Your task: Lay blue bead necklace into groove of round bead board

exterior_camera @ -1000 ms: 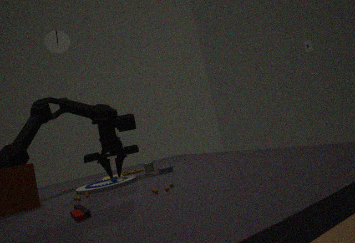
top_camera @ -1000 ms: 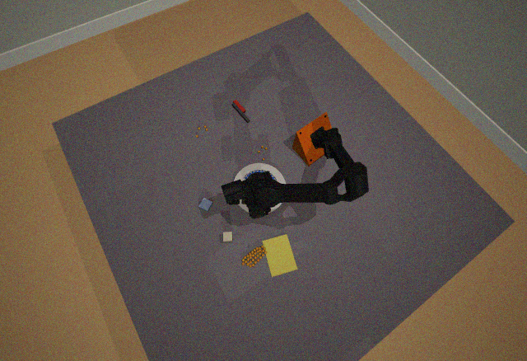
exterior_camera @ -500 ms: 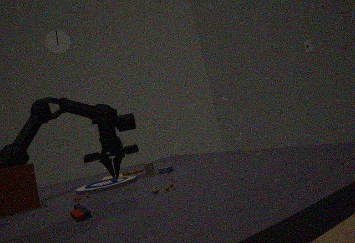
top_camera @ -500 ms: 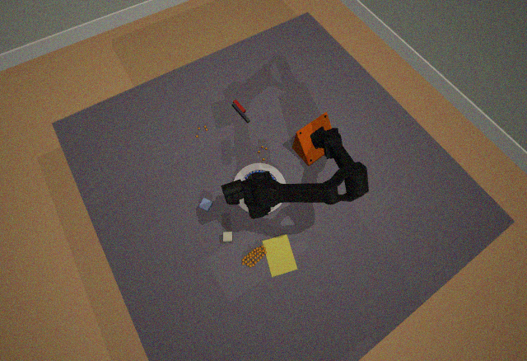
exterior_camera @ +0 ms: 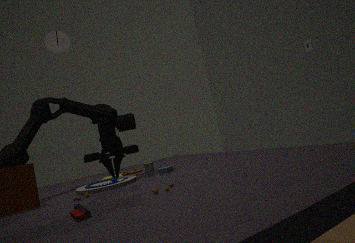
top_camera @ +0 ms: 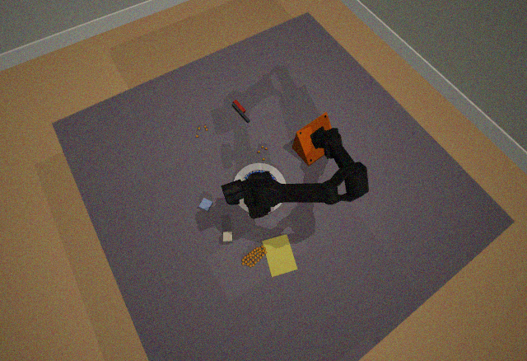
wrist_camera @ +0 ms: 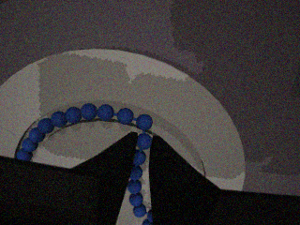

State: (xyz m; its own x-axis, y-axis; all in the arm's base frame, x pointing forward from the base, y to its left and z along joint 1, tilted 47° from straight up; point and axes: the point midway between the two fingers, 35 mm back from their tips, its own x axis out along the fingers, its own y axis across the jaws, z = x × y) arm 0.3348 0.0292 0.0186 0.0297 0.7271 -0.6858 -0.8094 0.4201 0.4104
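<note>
Now: gripper tip 40 mm past the round white bead board, 30 mm to the left of it and 10 mm above it. Round my gripper tip: cream cube (150 mm ahead, 40 mm to the left); yellow sheet (200 mm to the left, 50 mm ahead, 10 mm below); light blue cube (150 mm ahead, 100 mm to the right, 10 mm below).
</note>
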